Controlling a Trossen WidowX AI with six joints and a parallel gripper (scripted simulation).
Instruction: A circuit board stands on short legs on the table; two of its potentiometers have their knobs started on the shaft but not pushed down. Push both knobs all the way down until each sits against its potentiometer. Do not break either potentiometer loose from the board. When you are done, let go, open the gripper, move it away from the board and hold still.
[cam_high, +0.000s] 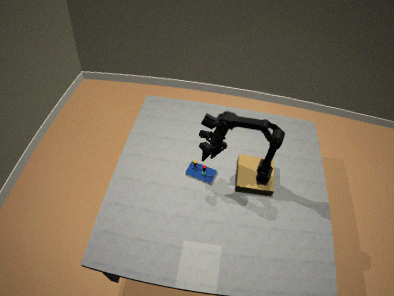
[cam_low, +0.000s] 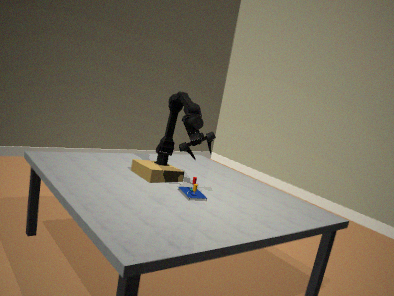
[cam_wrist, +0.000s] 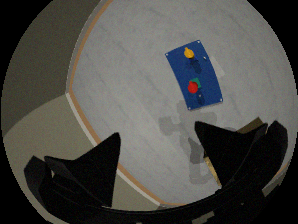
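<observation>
The red knob is 10 mm ahead of my gripper tip, 30 mm to the right of it and 120 mm below it. Also, from my gripper tip: yellow knob (60 mm ahead, 70 mm to the right, 140 mm below).
</observation>
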